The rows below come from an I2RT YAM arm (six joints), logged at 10 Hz.
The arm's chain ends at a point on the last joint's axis. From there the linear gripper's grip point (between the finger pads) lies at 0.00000 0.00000 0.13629 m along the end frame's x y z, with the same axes.
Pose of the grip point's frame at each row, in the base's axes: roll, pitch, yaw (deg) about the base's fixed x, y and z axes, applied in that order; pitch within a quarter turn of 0, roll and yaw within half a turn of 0; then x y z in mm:
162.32 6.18 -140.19 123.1 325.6 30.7
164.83 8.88 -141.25 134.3 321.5 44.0
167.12 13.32 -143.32 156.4 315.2 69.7
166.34 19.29 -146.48 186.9 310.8 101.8
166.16 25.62 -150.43 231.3 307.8 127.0
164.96 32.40 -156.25 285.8 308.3 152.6
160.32 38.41 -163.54 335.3 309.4 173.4
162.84 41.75 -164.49 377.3 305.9 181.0
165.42 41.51 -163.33 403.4 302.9 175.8
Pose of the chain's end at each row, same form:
162.32 6.18 -140.19 138.9 284.9 159.8
164.83 8.88 -141.25 140.8 281.0 174.0
167.12 13.32 -143.32 150.0 272.6 199.0
166.34 19.29 -146.48 168.2 259.8 226.8
166.16 25.62 -150.43 197.6 251.2 246.3
164.96 32.40 -156.25 235.5 247.5 263.7
160.32 38.41 -163.54 271.8 242.8 274.0
162.84 41.75 -164.49 304.5 244.0 278.2
165.42 41.51 -163.33 329.5 245.0 274.6

